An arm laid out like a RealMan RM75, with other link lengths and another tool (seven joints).
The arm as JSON. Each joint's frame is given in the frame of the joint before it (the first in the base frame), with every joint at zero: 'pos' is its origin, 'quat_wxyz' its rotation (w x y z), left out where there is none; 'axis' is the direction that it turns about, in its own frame. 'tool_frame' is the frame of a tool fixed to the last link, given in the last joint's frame.
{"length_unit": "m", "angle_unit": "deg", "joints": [
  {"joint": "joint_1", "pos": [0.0, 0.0, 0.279], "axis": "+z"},
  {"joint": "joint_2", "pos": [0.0, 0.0, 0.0], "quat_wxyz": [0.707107, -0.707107, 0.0, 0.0], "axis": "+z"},
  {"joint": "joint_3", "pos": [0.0, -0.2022, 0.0], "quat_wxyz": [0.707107, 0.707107, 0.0, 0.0], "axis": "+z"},
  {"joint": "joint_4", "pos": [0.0, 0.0, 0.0], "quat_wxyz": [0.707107, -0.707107, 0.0, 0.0], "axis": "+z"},
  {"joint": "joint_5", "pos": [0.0, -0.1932, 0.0], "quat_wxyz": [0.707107, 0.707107, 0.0, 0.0], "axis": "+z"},
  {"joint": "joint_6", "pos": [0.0, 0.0, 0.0], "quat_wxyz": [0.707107, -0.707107, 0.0, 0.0], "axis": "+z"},
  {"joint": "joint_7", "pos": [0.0, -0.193, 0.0], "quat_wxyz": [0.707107, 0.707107, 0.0, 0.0], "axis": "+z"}
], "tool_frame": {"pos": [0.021, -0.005, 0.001], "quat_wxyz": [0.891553, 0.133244, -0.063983, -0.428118]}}
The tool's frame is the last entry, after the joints.
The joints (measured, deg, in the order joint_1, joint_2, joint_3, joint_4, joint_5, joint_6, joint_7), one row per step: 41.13, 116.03, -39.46, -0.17, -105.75, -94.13, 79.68; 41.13, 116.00, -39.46, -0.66, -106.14, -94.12, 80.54; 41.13, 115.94, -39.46, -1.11, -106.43, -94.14, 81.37; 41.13, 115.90, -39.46, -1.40, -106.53, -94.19, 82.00; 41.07, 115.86, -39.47, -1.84, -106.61, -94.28, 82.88; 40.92, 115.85, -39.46, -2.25, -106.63, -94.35, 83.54; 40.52, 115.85, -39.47, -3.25, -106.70, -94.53, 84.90; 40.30, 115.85, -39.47, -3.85, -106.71, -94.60, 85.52; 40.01, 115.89, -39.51, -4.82, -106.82, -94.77, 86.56; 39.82, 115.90, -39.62, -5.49, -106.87, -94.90, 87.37; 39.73, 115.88, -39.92, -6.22, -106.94, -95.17, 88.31; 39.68, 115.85, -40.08, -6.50, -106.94, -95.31, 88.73; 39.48, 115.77, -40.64, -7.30, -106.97, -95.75, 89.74; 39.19, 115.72, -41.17, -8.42, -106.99, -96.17, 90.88; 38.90, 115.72, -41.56, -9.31, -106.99, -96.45, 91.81
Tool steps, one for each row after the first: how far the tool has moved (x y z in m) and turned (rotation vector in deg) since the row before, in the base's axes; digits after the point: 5 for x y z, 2 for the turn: 0.00072, 0.00028, 0.00048, -0.48, -0.33, -0.16; 0.00063, 0.00050, 0.00075, -0.41, -0.26, -0.20; 0.00019, 0.00045, 0.00069, -0.28, -0.08, -0.22; 0.00035, 0.00061, 0.00105, -0.35, -0.07, -0.36; 0.00057, 0.00050, 0.00093, -0.18, -0.03, -0.35; 0.00154, 0.00092, 0.00206, -0.33, -0.12, -0.68; 0.00089, 0.00083, 0.00123, -0.03, -0.11, -0.28; 0.00103, 0.00086, 0.00169, -0.21, -0.18, -0.34; 0.00074, 0.00046, 0.00119, -0.24, -0.14, -0.26; 0.00035, 0.00009, 0.00133, -0.47, -0.19, -0.05; 0.00021, -0.00008, 0.00064, -0.23, -0.07, -0.05; 0.00093, -0.00081, 0.00163, -0.66, -0.27, 0.01; 0.00117, -0.00017, 0.00211, -0.51, -0.35, -0.01; 0.00103, -0.00023, 0.00147, -0.39, -0.26, -0.13
